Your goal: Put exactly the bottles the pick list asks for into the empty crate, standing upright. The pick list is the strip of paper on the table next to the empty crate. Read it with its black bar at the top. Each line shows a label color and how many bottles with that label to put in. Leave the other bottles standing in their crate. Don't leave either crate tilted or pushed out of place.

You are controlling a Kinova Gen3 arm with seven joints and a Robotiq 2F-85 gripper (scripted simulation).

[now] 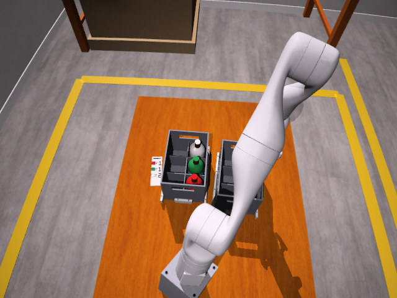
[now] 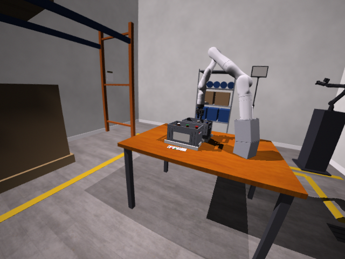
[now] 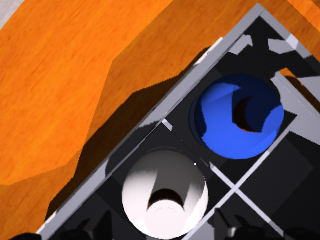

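Right now my hand is 9 cm past the blue bottle, 1 cm to the right of it and 11 cm above it. Round my hand: pick list: 7 cm ahead, 43 cm to the left, 20 cm below; then green bottle: 5 cm ahead, 24 cm to the left, 11 cm below; then red bottle: 4 cm behind, 24 cm to the left, 11 cm below.
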